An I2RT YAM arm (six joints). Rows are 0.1 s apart.
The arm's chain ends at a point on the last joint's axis. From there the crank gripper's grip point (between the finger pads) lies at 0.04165 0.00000 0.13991 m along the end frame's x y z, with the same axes.
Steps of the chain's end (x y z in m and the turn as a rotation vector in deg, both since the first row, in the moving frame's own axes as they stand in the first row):
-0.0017, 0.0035, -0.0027, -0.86, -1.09, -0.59
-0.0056, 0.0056, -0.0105, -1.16, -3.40, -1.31
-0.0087, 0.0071, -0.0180, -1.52, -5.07, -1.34
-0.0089, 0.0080, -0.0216, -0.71, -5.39, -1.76
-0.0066, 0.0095, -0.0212, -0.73, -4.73, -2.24
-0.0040, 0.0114, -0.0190, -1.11, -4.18, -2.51
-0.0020, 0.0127, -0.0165, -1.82, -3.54, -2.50
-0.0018, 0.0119, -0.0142, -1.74, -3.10, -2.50
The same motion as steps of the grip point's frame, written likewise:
-0.0044, 0.0052, -0.0019, -0.86, -1.09, -0.59
-0.0139, 0.0076, -0.0083, -1.16, -3.40, -1.31
-0.0212, 0.0100, -0.0149, -1.52, -5.07, -1.34
-0.0222, 0.0087, -0.0183, -0.71, -5.39, -1.76
-0.0183, 0.0099, -0.0182, -0.73, -4.73, -2.24
-0.0143, 0.0125, -0.0163, -1.11, -4.18, -2.51
-0.0107, 0.0156, -0.0142, -1.82, -3.54, -2.50
-0.0094, 0.0145, -0.0122, -1.74, -3.10, -2.50

